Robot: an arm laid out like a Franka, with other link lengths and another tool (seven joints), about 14 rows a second.
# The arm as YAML. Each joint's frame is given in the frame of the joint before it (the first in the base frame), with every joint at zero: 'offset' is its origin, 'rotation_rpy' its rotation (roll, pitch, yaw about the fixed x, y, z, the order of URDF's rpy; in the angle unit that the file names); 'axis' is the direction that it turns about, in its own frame. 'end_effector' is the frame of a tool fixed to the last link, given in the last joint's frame.
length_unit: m
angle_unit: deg
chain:
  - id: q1
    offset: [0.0, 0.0, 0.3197]
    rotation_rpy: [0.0, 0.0, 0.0]
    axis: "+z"
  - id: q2
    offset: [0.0, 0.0, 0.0]
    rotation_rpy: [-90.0, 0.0, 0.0]
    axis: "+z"
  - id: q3
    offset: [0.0, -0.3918, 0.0]
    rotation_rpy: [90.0, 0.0, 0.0]
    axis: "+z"
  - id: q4
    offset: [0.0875, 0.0, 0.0]
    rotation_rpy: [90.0, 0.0, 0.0]
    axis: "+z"
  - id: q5
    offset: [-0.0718, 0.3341, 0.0]
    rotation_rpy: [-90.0, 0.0, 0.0]
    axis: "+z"
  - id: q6
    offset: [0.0, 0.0, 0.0]
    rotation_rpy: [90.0, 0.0, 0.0]
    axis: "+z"
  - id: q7
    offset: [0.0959, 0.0, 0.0]
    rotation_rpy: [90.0, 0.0, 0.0]
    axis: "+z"
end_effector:
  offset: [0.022, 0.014, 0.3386]
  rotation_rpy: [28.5, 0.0, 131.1]
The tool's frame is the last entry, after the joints.
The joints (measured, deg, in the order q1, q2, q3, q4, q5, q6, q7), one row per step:
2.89, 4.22, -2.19, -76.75, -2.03, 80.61, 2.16
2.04, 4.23, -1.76, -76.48, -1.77, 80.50, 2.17
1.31, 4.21, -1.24, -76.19, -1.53, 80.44, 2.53
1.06, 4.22, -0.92, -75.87, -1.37, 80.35, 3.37
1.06, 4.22, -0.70, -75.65, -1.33, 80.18, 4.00
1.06, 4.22, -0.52, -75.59, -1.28, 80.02, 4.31
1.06, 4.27, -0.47, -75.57, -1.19, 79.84, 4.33
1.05, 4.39, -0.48, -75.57, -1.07, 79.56, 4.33
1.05, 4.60, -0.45, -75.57, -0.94, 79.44, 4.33
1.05, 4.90, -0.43, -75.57, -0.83, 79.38, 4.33
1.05, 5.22, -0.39, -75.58, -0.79, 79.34, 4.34
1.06, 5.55, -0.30, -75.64, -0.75, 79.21, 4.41
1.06, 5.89, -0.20, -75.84, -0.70, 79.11, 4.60
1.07, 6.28, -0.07, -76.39, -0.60, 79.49, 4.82
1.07, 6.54, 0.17, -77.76, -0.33, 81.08, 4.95
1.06, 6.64, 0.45, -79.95, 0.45, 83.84, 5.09
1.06, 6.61, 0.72, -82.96, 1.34, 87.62, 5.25
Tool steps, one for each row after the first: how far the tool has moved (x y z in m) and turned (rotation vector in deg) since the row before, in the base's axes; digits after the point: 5 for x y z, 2 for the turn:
0.00024, -0.00254, 0.00158, 0.29, -0.15, -0.39
0.00050, -0.00080, 0.00214, 0.28, -0.26, -0.53
0.00049, 0.00127, 0.00207, 0.18, -0.24, -0.75
-0.00029, 0.00207, 0.00130, 0.06, -0.06, -0.41
-0.00075, 0.00187, 0.00010, 0.06, 0.09, -0.13
-0.00083, 0.00100, -0.00073, 0.09, 0.21, 0.04
-0.00130, 0.00054, -0.00176, 0.11, 0.40, 0.00
-0.00007, 0.00108, -0.00230, 0.13, 0.33, 0.05
0.00054, 0.00088, -0.00303, 0.10, 0.36, 0.04
0.00066, 0.00063, -0.00323, 0.04, 0.37, 0.04
-0.00006, 0.00116, -0.00387, 0.04, 0.52, 0.03
-0.00046, 0.00116, -0.00493, 0.04, 0.64, -0.08
0.00110, 0.00186, -0.00715, 0.09, 0.56, -0.06
0.00457, 0.00395, -0.00997, 0.29, 0.04, 0.15
0.00728, 0.00744, -0.01271, 0.81, -0.45, 0.19
0.00868, 0.00809, -0.01590, 0.94, -0.77, 0.08

